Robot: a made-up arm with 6 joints.
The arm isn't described. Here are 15 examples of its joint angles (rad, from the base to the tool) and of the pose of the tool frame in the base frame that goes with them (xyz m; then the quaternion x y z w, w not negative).
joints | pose
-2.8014 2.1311 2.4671 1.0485 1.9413 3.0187 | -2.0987 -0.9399 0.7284 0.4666 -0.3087 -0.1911 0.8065
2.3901 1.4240 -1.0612 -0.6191 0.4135 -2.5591 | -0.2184 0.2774 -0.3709 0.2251 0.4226 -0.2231 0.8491
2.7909 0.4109 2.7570 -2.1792 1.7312 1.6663 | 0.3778 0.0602 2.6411 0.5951 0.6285 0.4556 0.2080
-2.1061 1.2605 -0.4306 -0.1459 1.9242 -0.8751 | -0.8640 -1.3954 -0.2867 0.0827 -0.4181 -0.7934 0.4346
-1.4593 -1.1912 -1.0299 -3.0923 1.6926 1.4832 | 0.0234 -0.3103 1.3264 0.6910 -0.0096 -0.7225 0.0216
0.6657 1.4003 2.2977 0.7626 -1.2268 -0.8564 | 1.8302 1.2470 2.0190 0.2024 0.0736 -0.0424 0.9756
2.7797 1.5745 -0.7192 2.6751 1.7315 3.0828 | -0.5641 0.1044 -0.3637 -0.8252 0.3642 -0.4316 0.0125
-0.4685 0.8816 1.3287 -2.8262 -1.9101 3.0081 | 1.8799 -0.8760 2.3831 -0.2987 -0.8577 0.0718 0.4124
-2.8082 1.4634 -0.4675 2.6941 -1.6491 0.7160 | -1.3035 -0.3464 -0.6206 0.0055 0.9007 0.4120 0.1377
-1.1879 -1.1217 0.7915 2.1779 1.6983 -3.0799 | -0.3853 1.4582 2.3873 -0.1728 -0.0147 -0.1201 0.9775
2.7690 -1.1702 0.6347 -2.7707 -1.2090 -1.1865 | 1.5879 -0.7043 2.4152 0.4669 -0.2412 -0.2654 0.8083
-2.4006 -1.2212 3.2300 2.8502 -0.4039 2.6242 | 0.7863 0.7546 -0.5177 -0.6443 0.0208 0.7644 0.0163
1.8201 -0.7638 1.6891 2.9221 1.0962 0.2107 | 0.4103 -1.7921 2.4332 -0.4385 -0.6310 -0.4692 0.4352
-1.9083 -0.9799 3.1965 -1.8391 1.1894 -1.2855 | 0.2828 1.4275 0.0133 0.0525 0.3763 0.8451 0.3762
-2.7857 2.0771 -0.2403 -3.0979 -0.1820 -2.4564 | -0.3613 -0.1362 -1.2992 0.7753 0.3106 -0.3890 0.3888
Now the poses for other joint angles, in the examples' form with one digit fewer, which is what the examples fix.
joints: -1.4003 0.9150 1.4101 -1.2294 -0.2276 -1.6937
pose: 0.459 -2.379 2.341 0.789 -0.559 0.081 0.241
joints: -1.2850 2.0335 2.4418 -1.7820 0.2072 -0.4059
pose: 0.695 -2.531 0.925 0.601 -0.663 -0.166 0.414
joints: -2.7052 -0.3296 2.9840 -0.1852 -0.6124 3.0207
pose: 1.578 0.709 1.450 0.188 -0.183 0.187 0.947
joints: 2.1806 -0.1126 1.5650 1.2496 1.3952 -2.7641
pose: 0.071 -0.476 3.222 -0.169 0.180 -0.870 0.427
